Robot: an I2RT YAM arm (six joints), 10 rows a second.
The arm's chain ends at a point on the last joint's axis. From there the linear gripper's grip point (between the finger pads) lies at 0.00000 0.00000 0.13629 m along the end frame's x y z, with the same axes.
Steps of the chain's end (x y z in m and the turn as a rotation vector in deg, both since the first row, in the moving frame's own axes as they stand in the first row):
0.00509, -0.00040, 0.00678, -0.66, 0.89, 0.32
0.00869, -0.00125, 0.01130, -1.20, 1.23, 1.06
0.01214, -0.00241, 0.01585, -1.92, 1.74, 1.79
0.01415, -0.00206, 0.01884, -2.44, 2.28, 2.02
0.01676, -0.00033, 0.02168, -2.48, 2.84, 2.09
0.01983, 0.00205, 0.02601, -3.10, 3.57, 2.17
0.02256, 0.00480, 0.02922, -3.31, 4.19, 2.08
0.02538, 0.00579, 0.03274, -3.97, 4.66, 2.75
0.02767, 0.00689, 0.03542, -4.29, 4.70, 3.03
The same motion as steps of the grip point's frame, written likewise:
0.00720, 0.00118, 0.00675, -0.66, 0.89, 0.32
0.01159, 0.00163, 0.01124, -1.20, 1.23, 1.06
0.01621, 0.00222, 0.01571, -1.92, 1.74, 1.79
0.01947, 0.00384, 0.01861, -2.44, 2.28, 2.02
0.02340, 0.00569, 0.02139, -2.48, 2.84, 2.09
0.02817, 0.00957, 0.02555, -3.10, 3.57, 2.17
0.03237, 0.01284, 0.02863, -3.31, 4.19, 2.08
0.03621, 0.01548, 0.03196, -3.97, 4.66, 2.75
0.03855, 0.01736, 0.03458, -4.29, 4.70, 3.03

